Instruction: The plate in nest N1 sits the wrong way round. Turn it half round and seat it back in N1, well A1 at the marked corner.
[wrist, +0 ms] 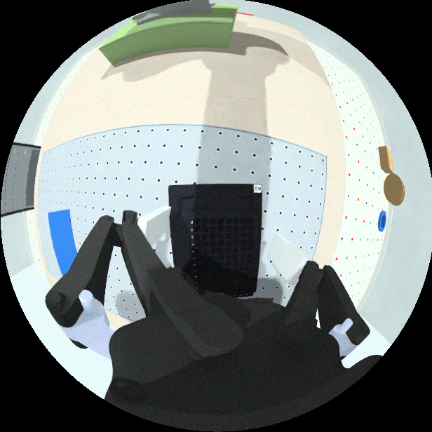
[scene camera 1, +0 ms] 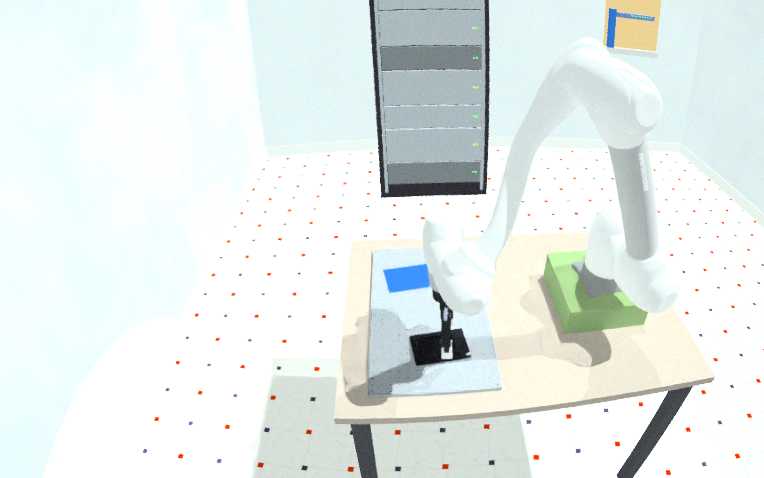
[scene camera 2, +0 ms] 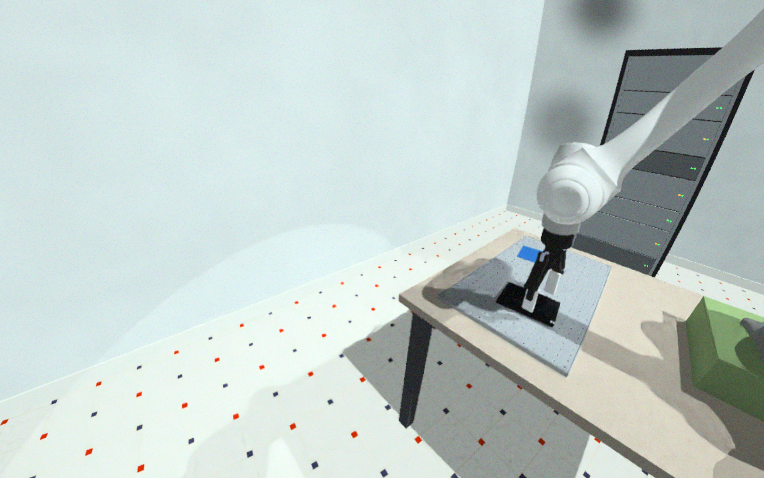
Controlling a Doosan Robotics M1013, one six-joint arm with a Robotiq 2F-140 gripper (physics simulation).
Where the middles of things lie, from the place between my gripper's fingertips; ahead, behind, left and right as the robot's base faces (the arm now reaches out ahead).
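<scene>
There's a black plate (scene camera 1: 426,347) that's 40 mm ahead of my hand, 10 mm to the left of it and 10 mm below it. The blue rectangle (scene camera 1: 412,277) is 350 mm to the right of my hand, and it's 70 mm ahead and 30 mm below as well. And I can see the black nest (wrist: 216,195), which is 20 mm ahead of my hand and 20 mm below it.
</scene>
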